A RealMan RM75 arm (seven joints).
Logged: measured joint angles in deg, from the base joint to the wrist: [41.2 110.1 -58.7 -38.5 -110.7 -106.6 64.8]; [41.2 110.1 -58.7 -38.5 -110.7 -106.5 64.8]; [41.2 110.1 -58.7 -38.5 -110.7 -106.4 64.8]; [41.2 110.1 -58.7 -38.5 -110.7 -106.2 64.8]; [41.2 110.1 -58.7 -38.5 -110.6 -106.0 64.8]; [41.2 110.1 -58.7 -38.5 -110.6 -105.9 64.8]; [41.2 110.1 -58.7 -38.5 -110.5 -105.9 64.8]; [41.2 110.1 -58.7 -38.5 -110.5 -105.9 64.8]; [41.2 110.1 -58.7 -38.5 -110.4 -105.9 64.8]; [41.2 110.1 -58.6 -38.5 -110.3 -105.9 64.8]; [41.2 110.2 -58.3 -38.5 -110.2 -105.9 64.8]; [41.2 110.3 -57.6 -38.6 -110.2 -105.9 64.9]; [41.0 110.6 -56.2 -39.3 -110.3 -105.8 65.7]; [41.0 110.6 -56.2 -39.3 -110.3 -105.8 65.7]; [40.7 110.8 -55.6 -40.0 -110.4 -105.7 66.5]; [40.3 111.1 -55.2 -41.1 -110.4 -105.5 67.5]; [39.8 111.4 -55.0 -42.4 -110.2 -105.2 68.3]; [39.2 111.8 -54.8 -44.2 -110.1 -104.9 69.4]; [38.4 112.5 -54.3 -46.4 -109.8 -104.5 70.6]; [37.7 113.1 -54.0 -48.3 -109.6 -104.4 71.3]
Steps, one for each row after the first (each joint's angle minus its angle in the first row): [0.0 0.0 0.0 0.0 0.0 0.1 0.0]; [0.0 0.0 0.0 0.0 0.0 0.2 0.0]; [0.0 0.0 0.0 0.0 0.0 0.4 0.0]; [0.0 0.0 0.0 0.0 0.1 0.6 0.0]; [0.0 0.0 0.0 0.0 0.1 0.7 0.0]; [0.0 0.0 0.0 0.0 0.2 0.7 0.0]; [0.0 0.0 0.0 0.0 0.2 0.7 0.0]; [0.0 0.0 0.0 0.0 0.3 0.7 0.0]; [0.0 0.0 0.1 0.0 0.4 0.7 0.0]; [0.0 0.1 0.4 0.0 0.5 0.7 0.0]; [0.0 0.2 1.1 -0.1 0.5 0.7 0.1]; [-0.2 0.5 2.5 -0.8 0.4 0.8 0.9]; [-0.2 0.5 2.5 -0.8 0.4 0.8 0.9]; [-0.5 0.7 3.1 -1.5 0.3 0.9 1.7]; [-0.9 1.0 3.5 -2.6 0.3 1.1 2.7]; [-1.4 1.3 3.7 -3.9 0.5 1.4 3.5]; [-2.0 1.7 3.9 -5.7 0.6 1.7 4.6]; [-2.8 2.4 4.4 -7.9 0.9 2.1 5.8]; [-3.5 3.0 4.7 -9.8 1.1 2.2 6.5]
